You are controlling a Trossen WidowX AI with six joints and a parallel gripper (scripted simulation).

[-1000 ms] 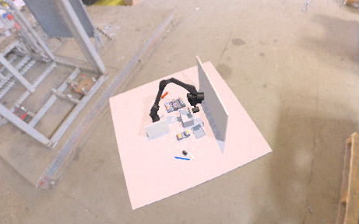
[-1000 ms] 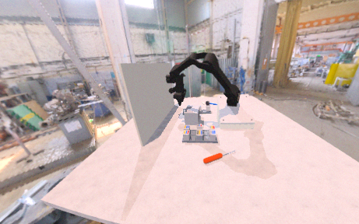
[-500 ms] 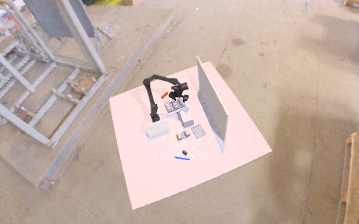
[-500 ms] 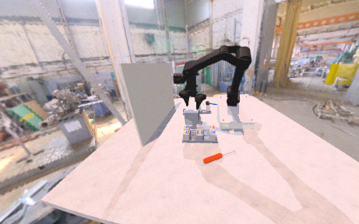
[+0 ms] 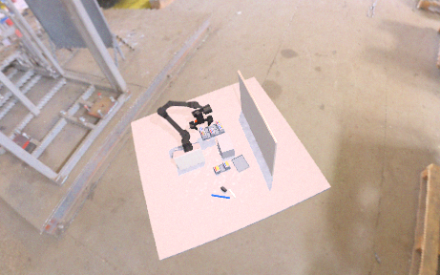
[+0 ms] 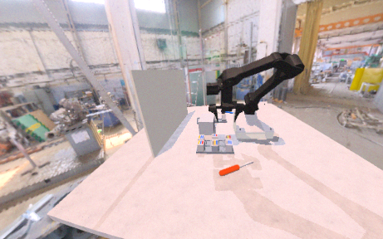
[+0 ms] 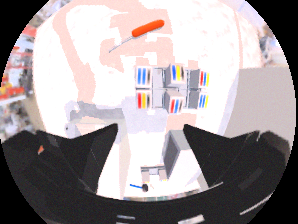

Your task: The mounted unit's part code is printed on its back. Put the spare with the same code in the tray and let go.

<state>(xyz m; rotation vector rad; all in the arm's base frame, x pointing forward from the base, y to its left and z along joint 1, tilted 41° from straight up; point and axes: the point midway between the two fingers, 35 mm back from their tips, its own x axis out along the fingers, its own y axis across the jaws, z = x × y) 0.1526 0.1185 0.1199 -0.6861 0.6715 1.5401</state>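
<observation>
Now: gripper tip 60 mm short of the grey holder, 50 mm to the right of it and 130 mm above it. Also, from my gripper tip: grey mounted unit: 130 mm ahead, 150 mm to the right, 90 mm below; blue pen: 20 mm behind, 540 mm to the right, 130 mm below; tall grey panel: 390 mm ahead, 160 mm to the right, 90 mm above.
</observation>
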